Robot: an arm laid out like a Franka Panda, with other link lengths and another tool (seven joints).
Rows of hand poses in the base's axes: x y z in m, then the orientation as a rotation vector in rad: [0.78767 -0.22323 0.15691 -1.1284 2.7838 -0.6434]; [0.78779 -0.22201 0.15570 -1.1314 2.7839 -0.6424]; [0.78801 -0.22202 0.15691 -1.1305 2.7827 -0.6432]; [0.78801 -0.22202 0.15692 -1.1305 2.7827 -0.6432]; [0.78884 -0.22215 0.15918 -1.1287 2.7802 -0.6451]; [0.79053 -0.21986 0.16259 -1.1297 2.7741 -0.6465]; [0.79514 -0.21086 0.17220 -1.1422 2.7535 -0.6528]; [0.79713 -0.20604 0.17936 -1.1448 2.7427 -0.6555]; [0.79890 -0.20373 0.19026 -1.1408 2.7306 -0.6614]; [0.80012 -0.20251 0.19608 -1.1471 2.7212 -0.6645]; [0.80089 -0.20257 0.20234 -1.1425 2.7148 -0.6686]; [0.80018 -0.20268 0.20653 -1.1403 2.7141 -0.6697]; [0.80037 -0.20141 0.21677 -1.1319 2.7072 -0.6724]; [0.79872 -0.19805 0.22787 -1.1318 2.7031 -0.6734]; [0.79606 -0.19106 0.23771 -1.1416 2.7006 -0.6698]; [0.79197 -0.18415 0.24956 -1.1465 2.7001 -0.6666]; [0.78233 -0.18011 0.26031 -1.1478 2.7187 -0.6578]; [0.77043 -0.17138 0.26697 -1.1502 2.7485 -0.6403]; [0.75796 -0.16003 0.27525 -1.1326 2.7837 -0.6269]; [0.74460 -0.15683 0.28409 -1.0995 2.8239 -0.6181]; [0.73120 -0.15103 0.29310 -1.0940 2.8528 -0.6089]
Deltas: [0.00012 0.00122 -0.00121 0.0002 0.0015 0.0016]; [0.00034 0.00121 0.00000 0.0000 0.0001 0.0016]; [0.00034 0.00121 0.00001 0.0000 0.0001 0.0016]; [0.00117 0.00108 0.00227 -0.0005 -0.0029 0.0016]; [0.00286 0.00337 0.00568 -0.0004 -0.0076 0.0046]; [0.00747 0.01237 0.01529 -0.0028 -0.0190 0.0194]; [0.00946 0.01719 0.02245 -0.0030 -0.0268 0.0252]; [0.01123 0.01950 0.03335 -0.0041 -0.0389 0.0280]; [0.01245 0.02072 0.03917 -0.0055 -0.0438 0.0351]; [0.01322 0.02066 0.04543 -0.0064 -0.0514 0.0352]; [0.01251 0.02055 0.04962 -0.0067 -0.0531 0.0342]; [0.01270 0.02182 0.05986 -0.0060 -0.0629 0.0327]; [0.01105 0.02518 0.07096 -0.0060 -0.0663 0.0343]; [0.00839 0.03217 0.08080 -0.0046 -0.0636 0.0408]; [0.00430 0.03908 0.09265 -0.0031 -0.0615 0.0438]; [-0.00534 0.04312 0.10340 -0.0007 -0.0452 0.0370]; [-0.01724 0.05185 0.11006 0.0053 -0.0187 0.0265]; [-0.02971 0.06320 0.11834 0.0103 0.0028 0.0033]; [-0.04307 0.06640 0.12718 0.0134 0.0215 -0.0301]; [-0.05647 0.07220 0.13619 0.0145 0.0436 -0.0444]
